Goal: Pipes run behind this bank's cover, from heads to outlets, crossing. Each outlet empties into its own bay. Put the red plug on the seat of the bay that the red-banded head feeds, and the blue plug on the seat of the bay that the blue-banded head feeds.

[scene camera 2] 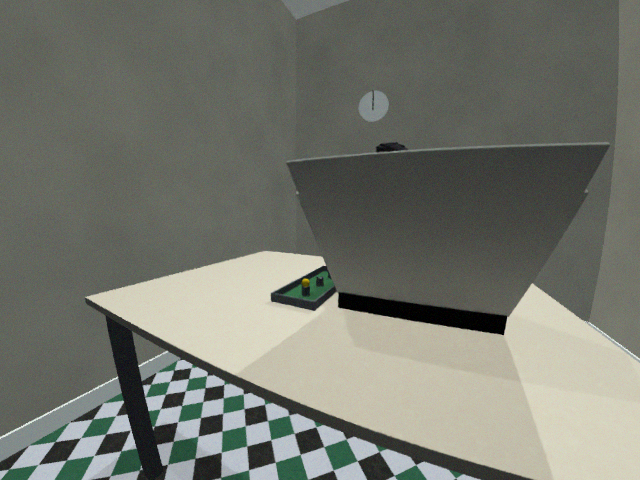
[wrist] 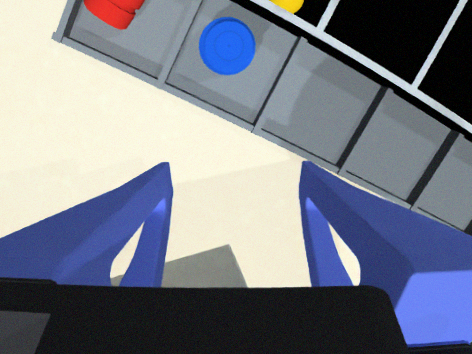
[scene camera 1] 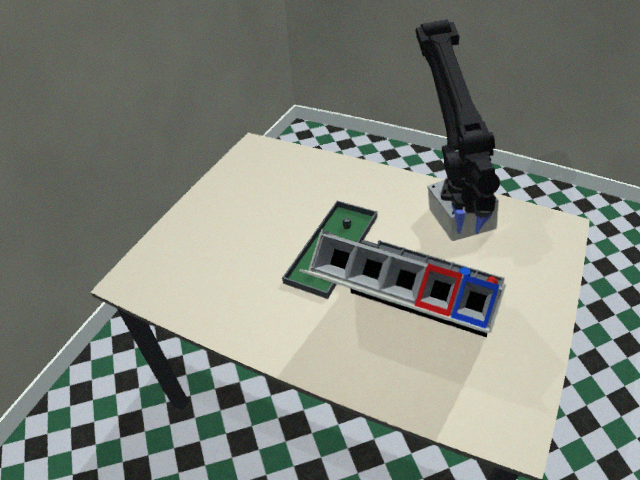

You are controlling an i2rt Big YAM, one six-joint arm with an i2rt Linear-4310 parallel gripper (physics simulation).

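Frame: origin at the arm's base, x left, y up, z ahead, level; millimetres.
Seen in the pictures: gripper, fingertip midpoint: (wrist: 235, 176) (scene camera 1: 467, 232).
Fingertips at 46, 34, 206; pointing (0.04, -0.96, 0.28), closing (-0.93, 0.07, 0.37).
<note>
A point is followed by its place in that frame, as x, y, z.
The blue plug (scene camera 1: 464, 271) {59, -67, 253} (wrist: 227, 46) {61, -67, 250} stands in the second bay from one end of the bank's low row of grey bays. The red plug (scene camera 1: 492, 280) {140, -74, 256} (wrist: 116, 10) {132, -76, 247} is in the end bay beside it, partly cut off in the wrist view. The red-banded head (scene camera 1: 434, 310) {27, 183, 607} and blue-banded head (scene camera 1: 470, 322) {100, 184, 614} are neighbours on top of the bank. The tall grey cover (scene camera 2: 444, 232) {-9, 115, 557} hides the pipes. My gripper (scene camera 1: 469, 231) {46, 34, 206} (wrist: 235, 176) {46, 34, 206} is open and empty, on the robot-base side of the bank, apart from both plugs.
A green tray with a dark rim (scene camera 1: 294, 284) {-380, -98, 418} (scene camera 2: 292, 301) {-345, -99, 421} lies beside the bank, holding a dark peg (scene camera 1: 346, 223) {-321, -86, 151} (scene camera 2: 320, 281) {-327, -91, 251} and a yellow ball (scene camera 2: 306, 283) {-334, -68, 351} on a dark stand. Another yellow object (wrist: 289, 4) {34, -82, 290} shows behind the bank's pale bar. The robot base (scene camera 1: 439, 211) {-57, -54, 45} stands behind my gripper.
</note>
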